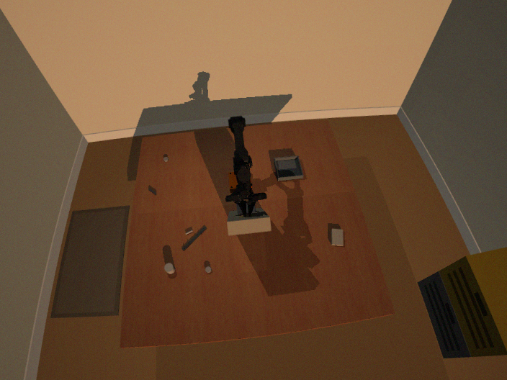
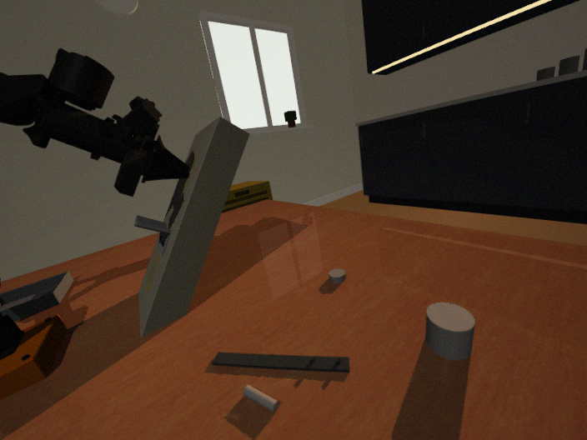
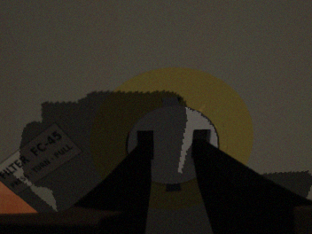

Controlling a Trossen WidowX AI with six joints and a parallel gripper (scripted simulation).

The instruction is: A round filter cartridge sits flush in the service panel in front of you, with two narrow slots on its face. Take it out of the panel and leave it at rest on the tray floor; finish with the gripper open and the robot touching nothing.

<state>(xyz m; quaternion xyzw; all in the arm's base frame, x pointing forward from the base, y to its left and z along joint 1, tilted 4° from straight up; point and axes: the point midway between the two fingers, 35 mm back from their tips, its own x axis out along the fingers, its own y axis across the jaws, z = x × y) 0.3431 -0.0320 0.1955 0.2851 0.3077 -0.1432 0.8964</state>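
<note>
Now: the round filter cartridge 10 mm ahead of my gripper tip and 10 mm below it. From my gripper tip the other things lie so: pale block: 110 mm ahead, 450 mm to the left, 230 mm below; then small white rod: 90 mm behind, 300 mm to the right, 230 mm below; then grey service panel: 30 mm behind, 80 mm below.
</note>
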